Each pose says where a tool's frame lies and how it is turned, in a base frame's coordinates. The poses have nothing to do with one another.
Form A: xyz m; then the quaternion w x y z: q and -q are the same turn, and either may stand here.
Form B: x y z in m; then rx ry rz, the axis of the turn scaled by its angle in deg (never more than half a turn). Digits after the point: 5 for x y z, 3 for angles.
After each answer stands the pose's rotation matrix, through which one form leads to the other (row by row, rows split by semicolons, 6 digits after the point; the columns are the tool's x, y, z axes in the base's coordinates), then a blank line. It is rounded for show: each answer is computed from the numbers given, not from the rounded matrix.
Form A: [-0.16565 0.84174 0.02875 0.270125 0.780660 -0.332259 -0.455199]
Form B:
[-0.16565 0.84174 0.02875 120.531 -51.300 -70.281]
0.364795 -0.272841 -0.890214; -0.764684 -0.633273 -0.119264; -0.531209 0.724240 -0.439653

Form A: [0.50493 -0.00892 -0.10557 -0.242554 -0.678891 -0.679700 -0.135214]
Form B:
[0.50493 -0.00892 -0.10557 106.316 106.442 21.175]
0.039451 0.857291 0.513319; 0.988477 0.041649 -0.145525; -0.146137 0.513145 -0.845770

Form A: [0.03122 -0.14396 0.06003 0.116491 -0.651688 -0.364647 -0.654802]
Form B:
[0.03122 -0.14396 0.06003 -109.329 -61.174 -109.851]
-0.123466 0.627829 0.768497; 0.322715 -0.706925 0.629374; 0.938409 0.325711 -0.115329

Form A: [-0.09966 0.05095 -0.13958 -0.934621 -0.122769 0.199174 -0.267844]
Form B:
[-0.09966 0.05095 -0.13958 14.383 -23.334 31.380]
0.777178 -0.549570 -0.306539; 0.451761 0.826375 -0.336180; 0.438071 0.122790 0.890515

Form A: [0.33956 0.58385 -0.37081 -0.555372 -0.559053 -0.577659 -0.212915]
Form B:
[0.33956 0.58385 -0.37081 75.648 78.165 28.810]
0.241955 0.409390 0.879692; 0.882377 0.284255 -0.374980; -0.403569 0.866948 -0.292459

